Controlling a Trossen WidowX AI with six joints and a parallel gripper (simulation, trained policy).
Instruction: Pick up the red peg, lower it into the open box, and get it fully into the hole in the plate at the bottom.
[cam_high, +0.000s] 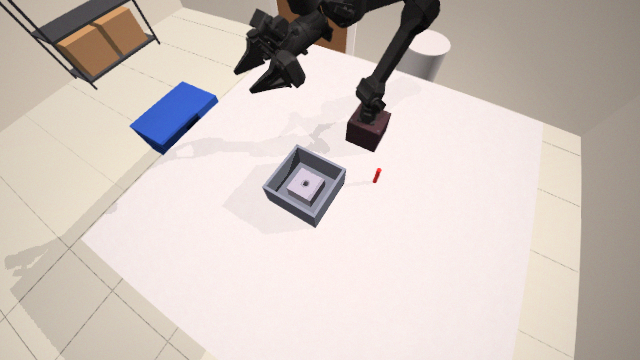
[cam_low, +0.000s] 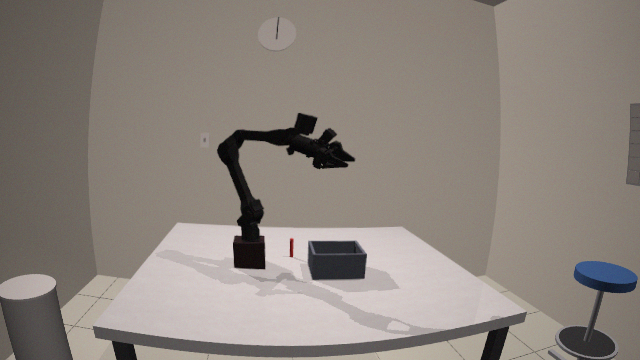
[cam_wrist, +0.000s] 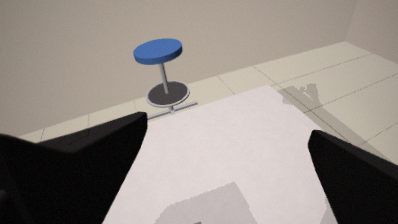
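The red peg is 110 mm behind my gripper tip, 320 mm to the left of it and 380 mm below it. Also, from my gripper tip: light grey plate: 10 mm ahead, 110 mm to the left, 370 mm below; then grey box: 10 mm ahead, 110 mm to the left, 390 mm below.
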